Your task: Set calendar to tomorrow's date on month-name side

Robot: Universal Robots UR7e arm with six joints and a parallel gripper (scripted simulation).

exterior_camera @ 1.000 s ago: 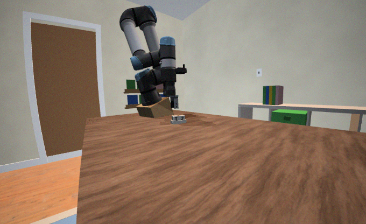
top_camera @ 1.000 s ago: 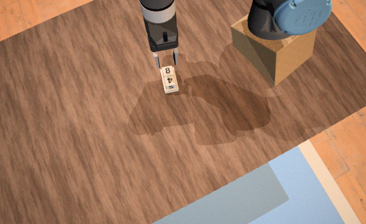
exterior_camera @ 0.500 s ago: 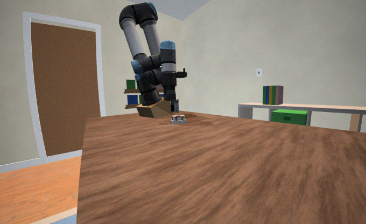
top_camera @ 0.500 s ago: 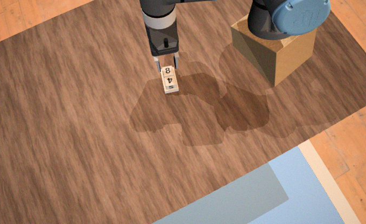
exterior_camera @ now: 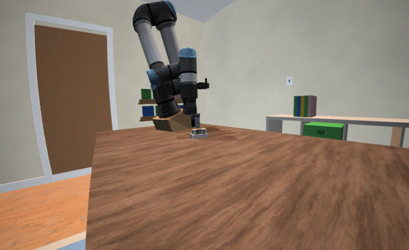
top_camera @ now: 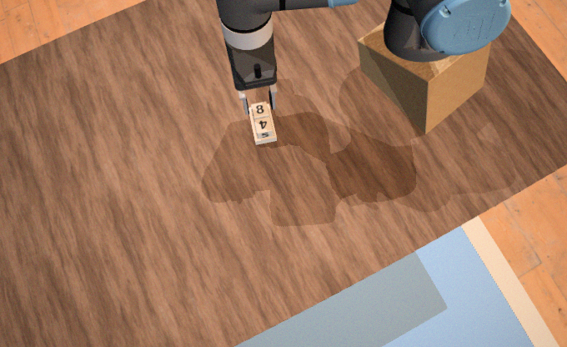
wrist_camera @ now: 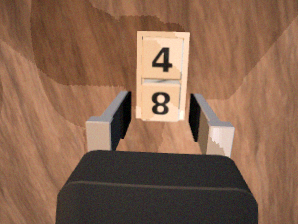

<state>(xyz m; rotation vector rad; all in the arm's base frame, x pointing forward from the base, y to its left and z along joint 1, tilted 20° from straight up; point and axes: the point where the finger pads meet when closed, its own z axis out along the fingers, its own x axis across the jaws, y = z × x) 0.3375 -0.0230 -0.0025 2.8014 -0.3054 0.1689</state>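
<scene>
Now: hand 20 mm to the right of the calendar tray and 60 mm above it. Round my hand: digit cube (10 mm ahead, 30 mm to the left, 40 mm below).
</scene>
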